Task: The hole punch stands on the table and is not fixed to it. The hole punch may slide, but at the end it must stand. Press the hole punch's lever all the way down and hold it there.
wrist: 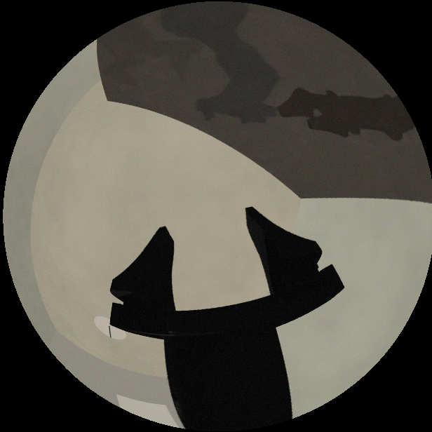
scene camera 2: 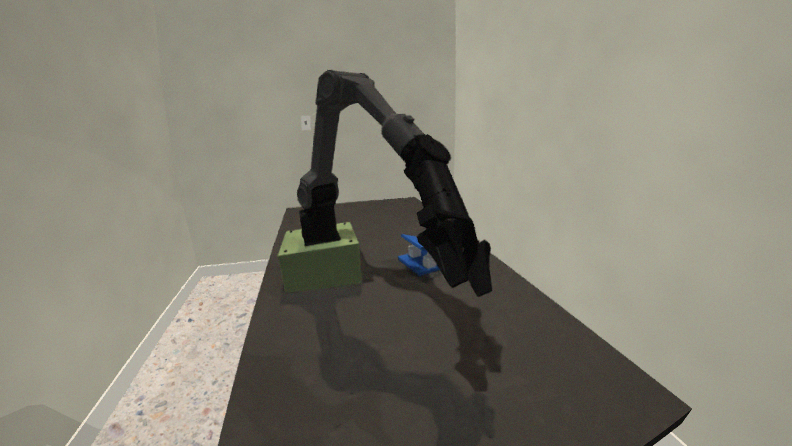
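Observation:
A blue hole punch (scene camera 2: 421, 269) with pale grey parts stands on the table (scene camera 2: 532, 354) (wrist: 350, 165), right of the green block. Its lever (scene camera 2: 409, 239) slants up at the end that shows. The gripper and arm hide the rest of the punch in the scene view. My gripper (scene camera 2: 472, 288) (wrist: 206, 225) is open, with nothing between its fingers. In the scene view it hangs above the table, in front of and to the right of the punch. The hole punch does not show in the wrist view.
The arm's base stands on a green block (scene camera 2: 321, 270) at the table's left edge. The arm's shadows fall across the table in front. Pale walls stand behind and to the right, and a speckled floor patch (scene camera 2: 182, 343) lies left of the table.

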